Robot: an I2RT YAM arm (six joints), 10 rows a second.
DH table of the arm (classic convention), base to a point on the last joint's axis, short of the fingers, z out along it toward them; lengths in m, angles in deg. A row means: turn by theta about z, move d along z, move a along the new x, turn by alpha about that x. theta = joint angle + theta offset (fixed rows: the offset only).
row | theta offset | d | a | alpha
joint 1 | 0.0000 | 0.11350 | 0.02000 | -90.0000
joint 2 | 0.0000 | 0.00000 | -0.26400 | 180.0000
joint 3 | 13.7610 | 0.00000 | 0.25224 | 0.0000
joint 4 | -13.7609 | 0.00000 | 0.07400 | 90.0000
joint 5 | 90.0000 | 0.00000 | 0.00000 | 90.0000
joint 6 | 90.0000 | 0.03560 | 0.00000 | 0.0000
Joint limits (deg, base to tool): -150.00..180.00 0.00..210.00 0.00..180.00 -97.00..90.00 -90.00..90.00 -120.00..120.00
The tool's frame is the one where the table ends.
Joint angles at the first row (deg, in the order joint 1, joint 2, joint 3, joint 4, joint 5, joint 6):
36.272, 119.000, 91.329, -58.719, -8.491, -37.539
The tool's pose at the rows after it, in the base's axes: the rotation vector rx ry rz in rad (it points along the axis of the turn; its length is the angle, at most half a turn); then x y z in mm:
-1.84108 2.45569 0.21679 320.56 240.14 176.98
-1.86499 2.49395 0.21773 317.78 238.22 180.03
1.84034 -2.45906 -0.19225 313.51 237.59 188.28
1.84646 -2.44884 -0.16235 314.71 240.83 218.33
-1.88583 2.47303 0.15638 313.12 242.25 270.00
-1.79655 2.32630 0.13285 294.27 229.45 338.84
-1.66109 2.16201 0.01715 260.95 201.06 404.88
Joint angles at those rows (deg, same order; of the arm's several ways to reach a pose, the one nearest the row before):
36.119, 119.044, 91.921, -59.244, -8.120, -37.343
36.141, 119.218, 92.945, -62.673, -8.010, -37.364
36.512, 120.051, 96.096, -69.778, -7.136, -37.343
36.883, 120.049, 102.979, -76.991, -6.043, -37.365
37.211, 117.689, 111.242, -81.975, -5.759, -37.365
37.452, 110.935, 117.120, -84.750, -5.169, -37.386
37.540, 101.057, 119.002, -84.161, -0.688, -37.386

